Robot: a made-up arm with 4 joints. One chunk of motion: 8 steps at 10 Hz.
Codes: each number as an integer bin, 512 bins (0 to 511) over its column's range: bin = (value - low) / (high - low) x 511, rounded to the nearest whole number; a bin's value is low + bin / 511 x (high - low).
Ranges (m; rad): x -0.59..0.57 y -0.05..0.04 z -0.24..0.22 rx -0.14..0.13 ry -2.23..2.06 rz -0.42..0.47
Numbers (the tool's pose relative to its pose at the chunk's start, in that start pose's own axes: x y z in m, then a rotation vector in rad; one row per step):
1: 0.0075 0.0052 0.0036 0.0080 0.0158 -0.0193
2: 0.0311 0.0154 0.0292 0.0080 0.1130 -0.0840
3: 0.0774 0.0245 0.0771 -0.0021 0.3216 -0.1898
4: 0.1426 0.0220 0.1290 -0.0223 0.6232 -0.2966
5: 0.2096 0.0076 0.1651 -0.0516 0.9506 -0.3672
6: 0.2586 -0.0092 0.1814 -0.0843 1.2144 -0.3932
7: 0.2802 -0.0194 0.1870 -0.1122 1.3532 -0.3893
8: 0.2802 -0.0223 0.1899 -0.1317 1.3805 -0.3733
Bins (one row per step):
1: 263 313 271 280 268 230
2: 274 371 299 280 279 193
3: 294 423 352 261 304 132
4: 323 409 410 223 340 71
5: 352 327 450 167 379 30
6: 374 232 468 105 410 15
7: 383 174 474 53 427 18
8: 383 157 478 16 430 27

